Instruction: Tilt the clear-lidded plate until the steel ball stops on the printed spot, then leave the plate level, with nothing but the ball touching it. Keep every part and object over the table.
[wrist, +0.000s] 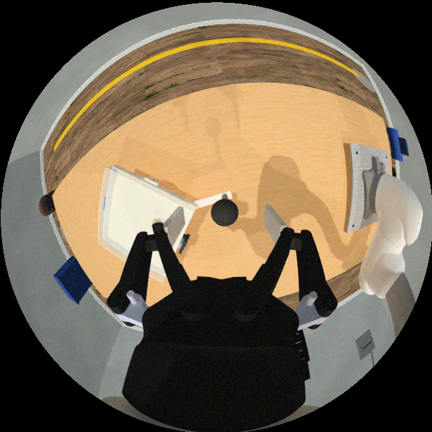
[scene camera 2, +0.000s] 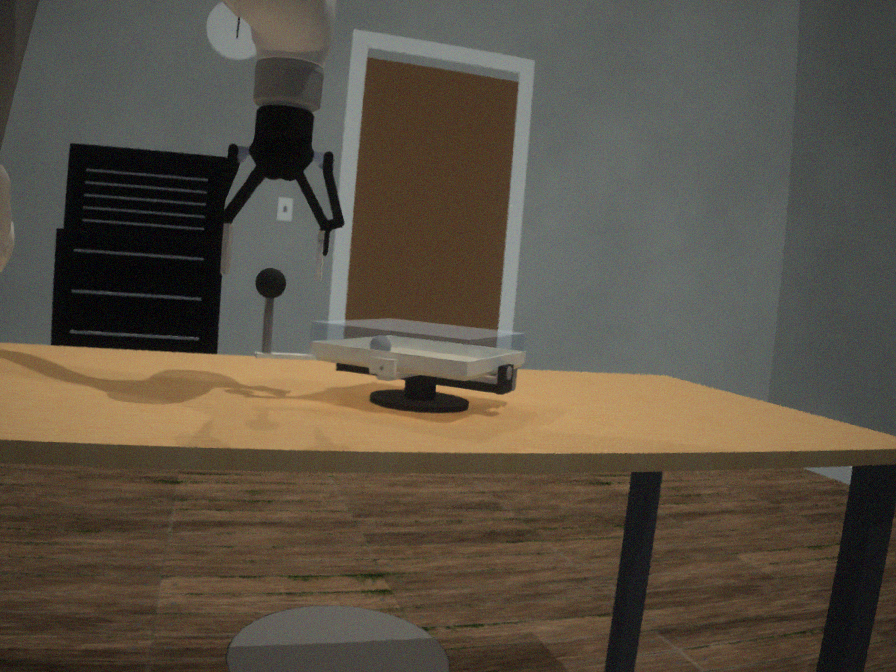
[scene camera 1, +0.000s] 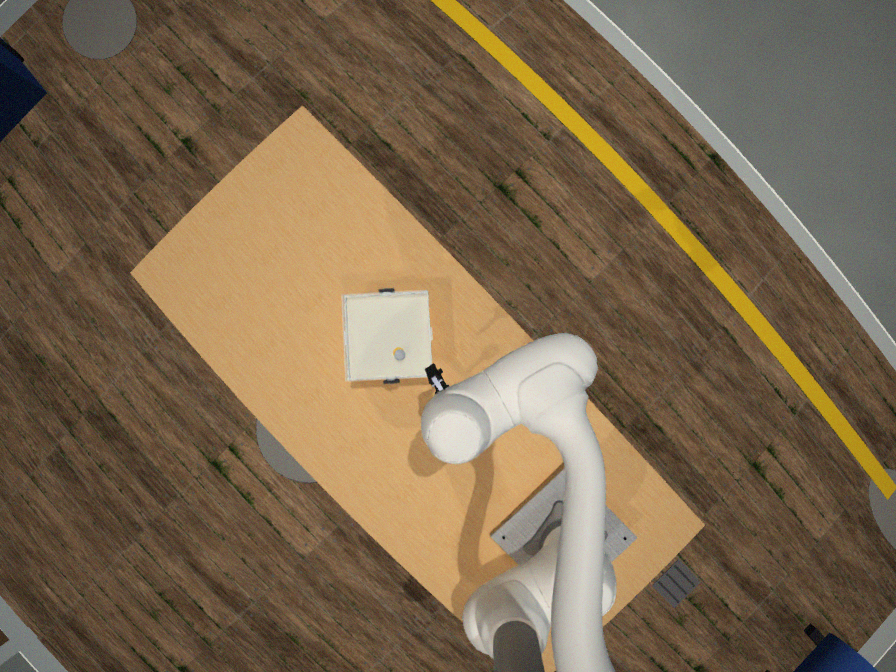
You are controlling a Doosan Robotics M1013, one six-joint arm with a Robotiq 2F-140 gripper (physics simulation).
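The clear-lidded white plate (scene camera 1: 379, 321) (scene camera 2: 427, 361) (wrist: 132, 200) sits on a black pivot stand and looks near level; a slight tilt cannot be told. The steel ball (scene camera 1: 399, 355) (scene camera 2: 379, 343) rests inside, covering most of the printed spot, whose yellow edge (scene camera 1: 396, 350) (wrist: 157, 220) shows beside it. In the wrist view a finger hides the ball. A black knob (scene camera 2: 270, 282) (wrist: 224, 212) tops an upright rod on the plate's side arm (wrist: 212, 200). My gripper (scene camera 1: 434, 377) (scene camera 2: 272, 274) (wrist: 224, 214) is open and empty, its fingertips on either side, just above the knob, with gaps.
The plate's black stand (scene camera 2: 419, 400) stands on the wooden table (scene camera 1: 289, 202) (scene camera 2: 615, 412) (wrist: 260, 110). A grey base plate (scene camera 1: 622, 536) (wrist: 352, 187) lies under the arm's base. The arm (scene camera 1: 542, 383) reaches over the table from the lower right in scene camera 1.
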